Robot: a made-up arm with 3 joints. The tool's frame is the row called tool.
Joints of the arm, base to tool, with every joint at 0 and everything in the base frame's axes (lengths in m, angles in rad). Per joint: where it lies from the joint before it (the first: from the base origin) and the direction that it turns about. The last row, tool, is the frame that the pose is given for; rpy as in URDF.
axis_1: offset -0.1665 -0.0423 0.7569 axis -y
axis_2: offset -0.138 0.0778 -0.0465 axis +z
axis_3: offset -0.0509 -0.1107 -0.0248 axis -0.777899 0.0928 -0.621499
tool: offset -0.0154 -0.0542 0.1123 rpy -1.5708 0 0
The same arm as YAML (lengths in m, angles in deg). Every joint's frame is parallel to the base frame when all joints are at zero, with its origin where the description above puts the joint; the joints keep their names.
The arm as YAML. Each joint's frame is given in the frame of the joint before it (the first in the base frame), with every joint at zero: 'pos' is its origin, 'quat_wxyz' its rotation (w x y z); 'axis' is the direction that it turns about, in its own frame. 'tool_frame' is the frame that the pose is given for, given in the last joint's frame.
length_unit: m
angle_unit: deg
joints:
  - joint: axis_1
    pos: [-0.1665, -0.0423, 0.7569]
    quat_wxyz: [1.0, 0.0, 0.0, 0.0]
    axis: [0.0, -1.0, 0.0]
  - joint: axis_2
    pos: [-0.138, 0.0778, -0.0465]
    quat_wxyz: [1.0, 0.0, 0.0, 0.0]
    axis: [0.0, 0.0, 1.0]
  - joint: axis_3
    pos: [-0.0509, -0.1107, -0.0248]
    quat_wxyz: [1.0, 0.0, 0.0, 0.0]
    axis: [-0.777899, 0.0928, -0.621499]
tool_frame:
  pos: [-0.0154, -0.0542, 0.1123]
  quat_wxyz: [0.707105, -0.707108, 0.0, 0.0]

